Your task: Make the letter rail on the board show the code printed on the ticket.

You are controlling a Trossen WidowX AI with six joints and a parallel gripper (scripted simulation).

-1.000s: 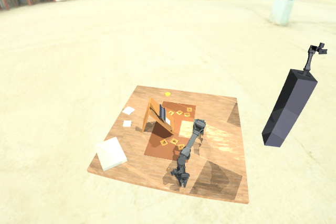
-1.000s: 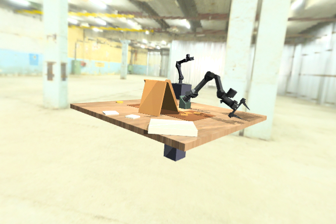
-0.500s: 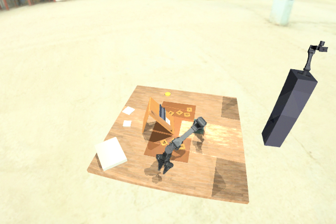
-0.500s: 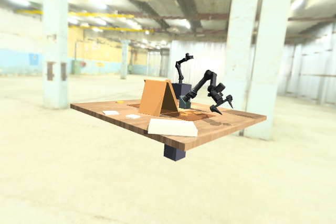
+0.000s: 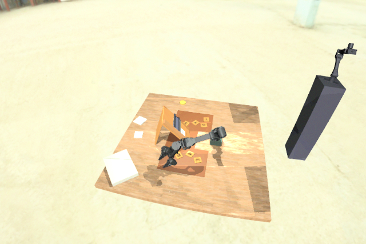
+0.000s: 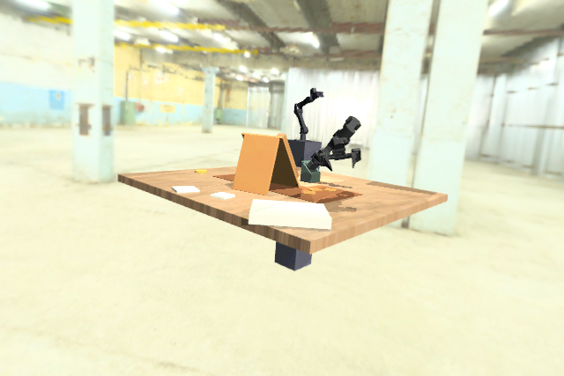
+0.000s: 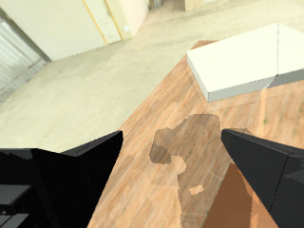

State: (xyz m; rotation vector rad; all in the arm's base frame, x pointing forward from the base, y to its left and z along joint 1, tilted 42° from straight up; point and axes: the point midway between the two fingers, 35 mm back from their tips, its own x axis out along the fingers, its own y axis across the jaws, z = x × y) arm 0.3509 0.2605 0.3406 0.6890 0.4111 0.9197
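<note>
The yellow letter tile lies 65 cm to the right of my gripper tip, 24 cm behind it and 16 cm below it. Round my gripper tip: white ticket: 43 cm to the right, 8 cm below, 7 cm behind; then white box: 35 cm ahead, 14 cm below, 1 cm to the left; then brown mat: 44 cm to the right, 16 cm below, 16 cm behind.
</note>
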